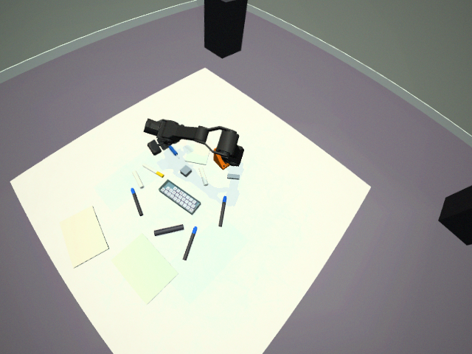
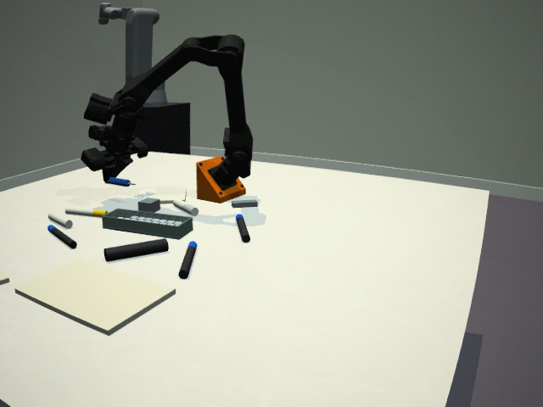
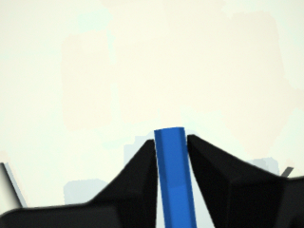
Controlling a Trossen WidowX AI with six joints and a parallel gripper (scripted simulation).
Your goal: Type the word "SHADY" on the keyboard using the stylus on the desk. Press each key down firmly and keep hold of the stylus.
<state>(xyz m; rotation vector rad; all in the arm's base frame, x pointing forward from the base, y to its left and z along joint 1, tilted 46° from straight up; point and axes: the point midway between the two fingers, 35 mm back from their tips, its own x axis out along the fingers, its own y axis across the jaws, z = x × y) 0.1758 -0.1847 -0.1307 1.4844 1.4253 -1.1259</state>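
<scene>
The blue stylus lies 1 cm ahead of my gripper tip and 7 cm to the left of it. Round my gripper tip: grey stylus tip: 1 cm ahead, 10 cm to the left; yellow-tipped white pen: 13 cm ahead, 6 cm to the left, 4 cm below; grey cube: 2 cm ahead, 16 cm to the left, 4 cm below.
</scene>
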